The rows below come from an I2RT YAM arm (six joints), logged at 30 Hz.
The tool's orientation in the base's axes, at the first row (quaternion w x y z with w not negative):
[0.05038 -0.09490 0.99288 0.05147]
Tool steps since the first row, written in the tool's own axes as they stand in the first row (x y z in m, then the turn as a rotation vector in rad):
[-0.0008 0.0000 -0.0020 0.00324 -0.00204 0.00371]
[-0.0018 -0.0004 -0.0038 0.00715 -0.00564 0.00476]
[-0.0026 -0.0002 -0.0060 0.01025 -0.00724 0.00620]
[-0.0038 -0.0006 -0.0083 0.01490 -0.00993 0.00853]
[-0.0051 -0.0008 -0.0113 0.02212 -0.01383 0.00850]
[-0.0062 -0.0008 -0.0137 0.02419 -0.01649 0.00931]
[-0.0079 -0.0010 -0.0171 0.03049 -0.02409 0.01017]
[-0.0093 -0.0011 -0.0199 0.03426 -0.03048 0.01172]
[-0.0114 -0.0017 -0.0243 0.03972 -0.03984 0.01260]
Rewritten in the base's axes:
[0.0006 -0.0001 0.0021 -0.00244 -0.00217 -0.00422]
[0.0015 -0.0005 0.0039 -0.00546 -0.00629 -0.00602]
[0.0020 -0.0004 0.0062 -0.00805 -0.00826 -0.00793]
[0.0031 -0.0008 0.0086 -0.01186 -0.01148 -0.01100]
[0.0041 -0.0011 0.0117 -0.01816 -0.01661 -0.01212]
[0.0050 -0.0012 0.0142 -0.01960 -0.01950 -0.01340]
[0.0064 -0.0014 0.0177 -0.02420 -0.02798 -0.01564]
[0.0075 -0.0016 0.0206 -0.02651 -0.03474 -0.01818]
[0.0093 -0.0023 0.0251 -0.02995 -0.04478 -0.02052]

